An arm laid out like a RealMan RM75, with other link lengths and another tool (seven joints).
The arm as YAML. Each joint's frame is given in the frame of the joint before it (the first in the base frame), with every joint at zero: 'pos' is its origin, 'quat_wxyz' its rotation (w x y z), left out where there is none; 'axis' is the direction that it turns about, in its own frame. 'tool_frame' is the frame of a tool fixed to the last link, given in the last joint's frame.
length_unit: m
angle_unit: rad
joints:
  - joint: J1
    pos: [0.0, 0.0, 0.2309]
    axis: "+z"
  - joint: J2
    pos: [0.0, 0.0, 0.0]
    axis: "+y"
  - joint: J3
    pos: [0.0, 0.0, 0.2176]
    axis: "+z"
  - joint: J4
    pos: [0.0, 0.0, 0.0]
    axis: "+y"
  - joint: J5
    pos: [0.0, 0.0, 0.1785]
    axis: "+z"
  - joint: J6
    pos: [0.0, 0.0, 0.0]
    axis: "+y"
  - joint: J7
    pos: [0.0, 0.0, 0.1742]
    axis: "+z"
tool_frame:
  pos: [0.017, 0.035, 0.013]
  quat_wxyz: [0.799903, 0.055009, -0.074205, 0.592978]
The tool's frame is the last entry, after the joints.
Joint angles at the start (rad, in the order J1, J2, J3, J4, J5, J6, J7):
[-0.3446 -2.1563 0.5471 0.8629 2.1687 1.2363 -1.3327]
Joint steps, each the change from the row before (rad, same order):
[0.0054 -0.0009 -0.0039 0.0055 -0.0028 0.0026 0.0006]
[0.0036 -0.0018 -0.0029 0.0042 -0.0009 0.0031 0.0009]
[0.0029 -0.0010 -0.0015 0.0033 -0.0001 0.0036 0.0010]
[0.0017 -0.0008 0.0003 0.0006 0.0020 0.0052 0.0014]
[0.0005 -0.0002 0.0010 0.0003 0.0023 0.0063 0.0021]
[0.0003 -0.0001 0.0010 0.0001 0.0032 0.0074 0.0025]
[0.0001 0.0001 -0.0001 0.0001 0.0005 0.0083 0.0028]
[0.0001 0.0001 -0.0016 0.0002 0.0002 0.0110 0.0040]
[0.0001 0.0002 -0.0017 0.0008 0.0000 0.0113 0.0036]
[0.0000 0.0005 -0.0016 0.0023 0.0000 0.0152 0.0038]
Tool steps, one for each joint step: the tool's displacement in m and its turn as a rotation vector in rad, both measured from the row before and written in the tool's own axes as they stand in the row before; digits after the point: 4 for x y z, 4 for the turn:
[-0.0013 0.0003 -0.0014 0.0034 -0.0047 -0.0037]
[-0.0003 0.0004 -0.0009 0.0018 -0.0014 -0.0020]
[-0.0001 0.0005 -0.0008 0.0005 0.0002 -0.0002]
[0.0010 0.0010 -0.0005 -0.0025 0.0047 0.0014]
[0.0013 0.0008 -0.0004 -0.0025 0.0065 0.0037]
[0.0015 0.0009 -0.0005 -0.0032 0.0077 0.0045]
[0.0014 0.0003 -0.0006 -0.0003 0.0080 0.0031]
[0.0016 0.0002 -0.0009 0.0007 0.0098 0.0032]
[0.0015 0.0000 -0.0010 0.0011 0.0096 0.0031]
[0.0019 -0.0002 -0.0014 0.0016 0.0125 0.0048]

